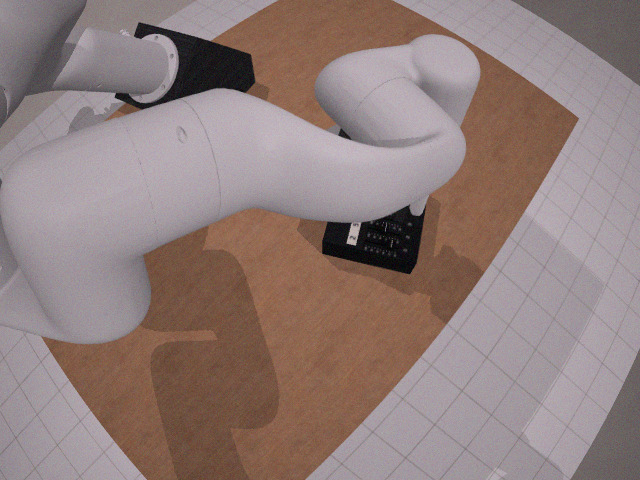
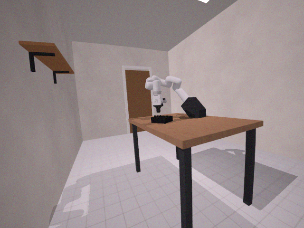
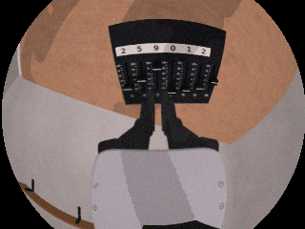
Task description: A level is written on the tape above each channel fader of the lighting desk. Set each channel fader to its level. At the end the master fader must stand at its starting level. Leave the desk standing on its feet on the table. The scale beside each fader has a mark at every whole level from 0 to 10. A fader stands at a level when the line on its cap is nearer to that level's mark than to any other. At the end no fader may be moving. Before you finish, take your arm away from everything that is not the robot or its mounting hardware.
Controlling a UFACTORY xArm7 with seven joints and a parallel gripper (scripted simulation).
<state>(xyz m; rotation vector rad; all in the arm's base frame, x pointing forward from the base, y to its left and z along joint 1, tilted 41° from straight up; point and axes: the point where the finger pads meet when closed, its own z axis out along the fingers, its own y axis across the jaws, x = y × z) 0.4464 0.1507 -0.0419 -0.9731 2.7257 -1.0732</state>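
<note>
The channel fader cap lies 20 mm behind my hand, 20 mm to the right of it and 50 mm below it. The rest, counted from my hand: master fader cap (60 mm behind, 70 mm to the left, 50 mm below); fader (30 mm ahead, 30 mm to the right, 50 mm below).
</note>
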